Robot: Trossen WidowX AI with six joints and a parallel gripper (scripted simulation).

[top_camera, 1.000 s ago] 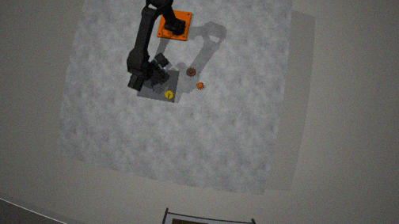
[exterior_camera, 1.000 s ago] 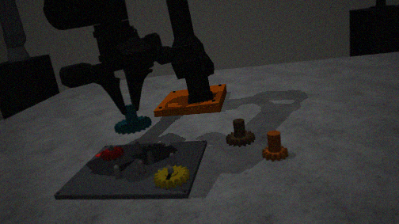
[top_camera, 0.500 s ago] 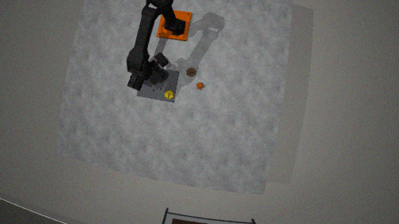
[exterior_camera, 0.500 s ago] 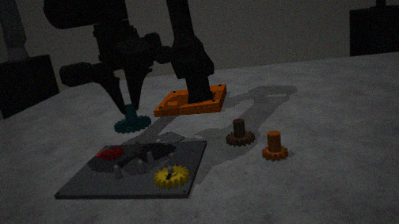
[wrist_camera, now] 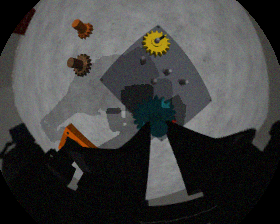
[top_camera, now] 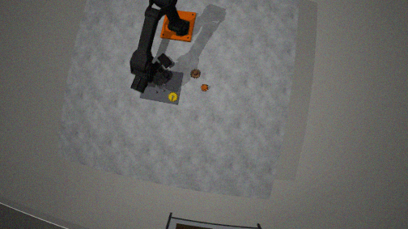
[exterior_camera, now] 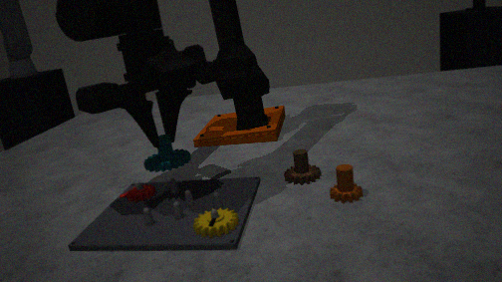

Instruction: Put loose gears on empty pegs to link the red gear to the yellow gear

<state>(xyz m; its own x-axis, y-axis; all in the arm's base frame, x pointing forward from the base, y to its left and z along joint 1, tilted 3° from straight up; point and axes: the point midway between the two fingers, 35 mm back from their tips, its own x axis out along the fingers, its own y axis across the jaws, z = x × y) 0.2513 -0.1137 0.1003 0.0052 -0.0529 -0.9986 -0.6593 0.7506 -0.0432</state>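
The red gear lies 70 mm below my gripper tip and 50 mm to the right of it. The rest, counted from my gripper tip: yellow striped gear: 110 mm ahead, 70 mm to the left, 70 mm below; teal gear: 10 mm below; brown gear: 190 mm to the left, 70 mm below, 10 mm behind.
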